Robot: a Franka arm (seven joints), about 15 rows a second.
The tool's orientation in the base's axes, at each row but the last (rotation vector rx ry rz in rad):
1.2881 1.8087 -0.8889
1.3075 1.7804 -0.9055
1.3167 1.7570 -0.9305
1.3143 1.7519 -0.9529
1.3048 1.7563 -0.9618
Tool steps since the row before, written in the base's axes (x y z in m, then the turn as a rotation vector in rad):
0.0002 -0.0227 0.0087 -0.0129 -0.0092 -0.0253
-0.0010 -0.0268 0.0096 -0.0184 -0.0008 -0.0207
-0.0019 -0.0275 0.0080 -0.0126 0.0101 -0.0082
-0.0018 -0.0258 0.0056 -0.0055 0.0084 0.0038
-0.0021 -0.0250 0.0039 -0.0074 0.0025 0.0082
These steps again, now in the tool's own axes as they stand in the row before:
-0.0178 -0.0067 0.0151 0.0206 -0.0117 0.0181
-0.0201 -0.0083 0.0184 0.0215 -0.0156 0.0078
-0.0186 -0.0086 0.0201 0.0141 -0.0091 -0.0067
-0.0155 -0.0077 0.0200 0.0014 -0.0041 -0.0098
-0.0135 -0.0077 0.0201 -0.0046 -0.0078 -0.0068

